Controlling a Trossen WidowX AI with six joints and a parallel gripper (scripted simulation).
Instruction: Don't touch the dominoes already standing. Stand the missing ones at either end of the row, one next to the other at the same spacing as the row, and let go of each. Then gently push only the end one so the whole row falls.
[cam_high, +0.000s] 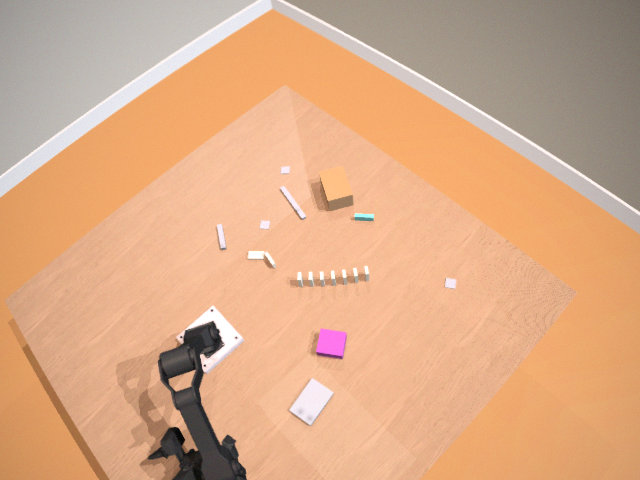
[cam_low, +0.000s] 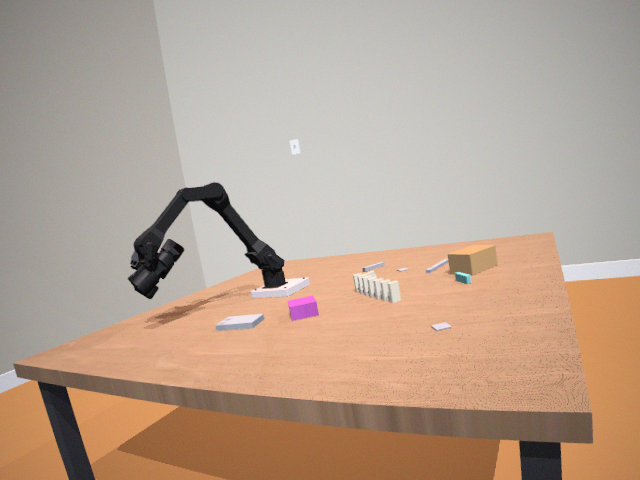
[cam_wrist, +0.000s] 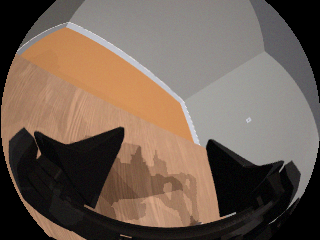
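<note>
The magenta block lies 54 cm ahead of my gripper tip and 12 cm below it. The rest, counted from my gripper tip: short grey bar 51 cm to the left, 51 cm ahead, 13 cm below; then grey plate 40 cm ahead, 13 cm below, 8 cm to the right; then long grey bar 76 cm ahead, 45 cm to the left, 14 cm below.
</note>
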